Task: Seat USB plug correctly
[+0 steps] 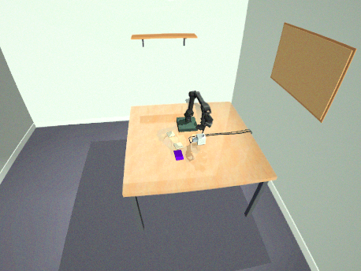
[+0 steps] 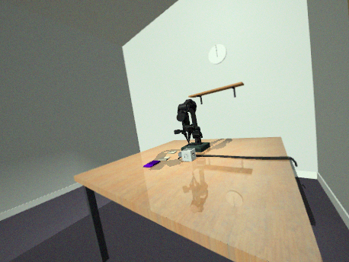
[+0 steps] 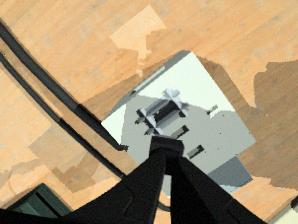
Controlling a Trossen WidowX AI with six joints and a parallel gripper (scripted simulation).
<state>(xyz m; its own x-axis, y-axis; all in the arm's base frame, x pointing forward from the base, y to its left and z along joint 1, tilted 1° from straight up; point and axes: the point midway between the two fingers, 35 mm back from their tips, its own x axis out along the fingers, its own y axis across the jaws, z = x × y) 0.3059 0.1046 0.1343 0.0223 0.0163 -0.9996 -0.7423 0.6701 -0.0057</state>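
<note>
The dark USB plug lies 2 cm below my gripper tip. From my gripper tip the other things lie so: purple card (18 cm ahead, 24 cm to the right, 13 cm below).
</note>
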